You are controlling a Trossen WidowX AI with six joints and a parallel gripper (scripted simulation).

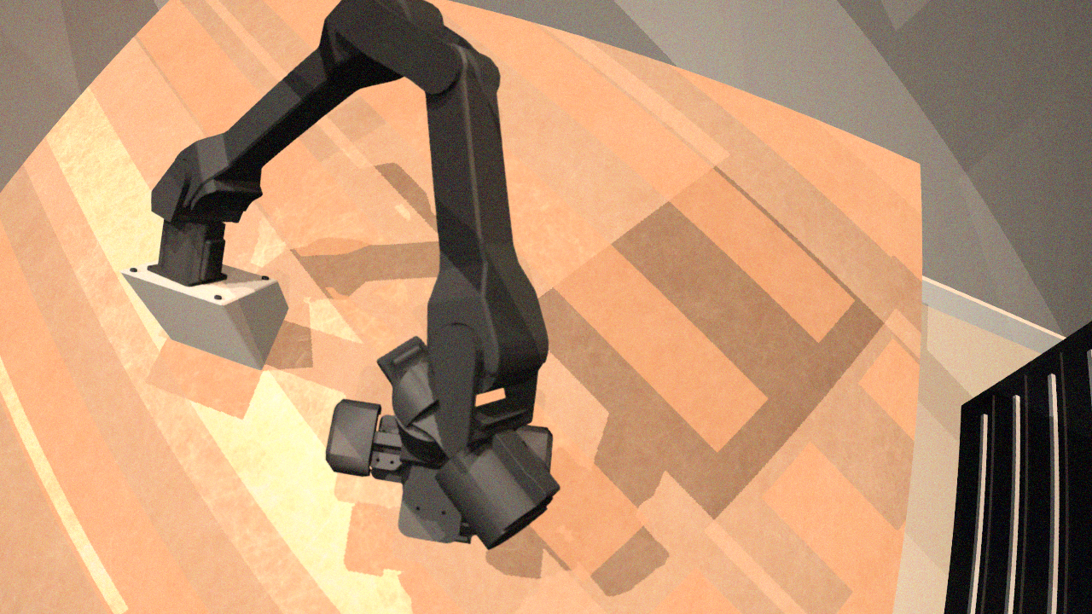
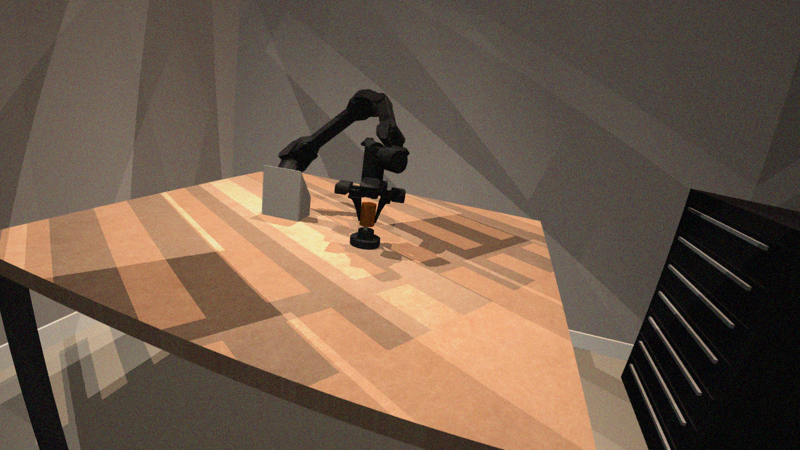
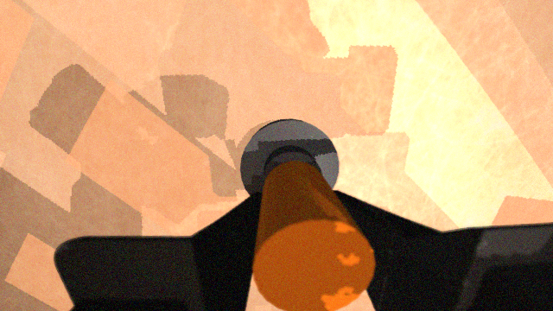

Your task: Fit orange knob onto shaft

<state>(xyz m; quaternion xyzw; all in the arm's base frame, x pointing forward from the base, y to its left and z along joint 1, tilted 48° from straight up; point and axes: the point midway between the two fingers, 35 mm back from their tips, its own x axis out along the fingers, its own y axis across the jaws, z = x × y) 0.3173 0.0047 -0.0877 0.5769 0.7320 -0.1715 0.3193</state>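
My gripper tip is now 40 mm above the round pedestal. From my gripper tip the other things lie so: orange knob: 30 mm above.
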